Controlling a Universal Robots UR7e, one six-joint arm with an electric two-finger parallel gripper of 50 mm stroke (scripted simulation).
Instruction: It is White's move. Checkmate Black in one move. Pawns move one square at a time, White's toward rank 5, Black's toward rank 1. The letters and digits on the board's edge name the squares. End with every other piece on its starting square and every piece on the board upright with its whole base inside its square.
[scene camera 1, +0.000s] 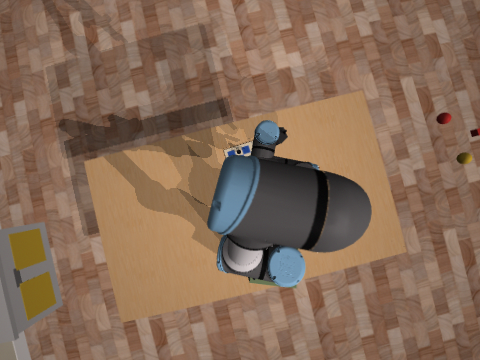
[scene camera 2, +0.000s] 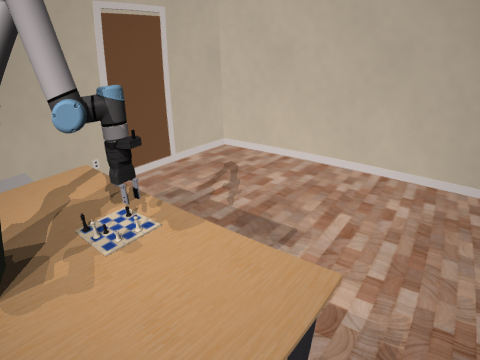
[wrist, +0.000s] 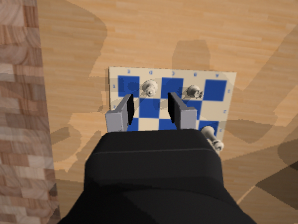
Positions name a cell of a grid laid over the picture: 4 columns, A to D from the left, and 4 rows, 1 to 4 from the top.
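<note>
Scene camera 2 shows the gripper (scene camera 2: B3), and the wrist view has the gripper (wrist: C2) in its frame too.
</note>
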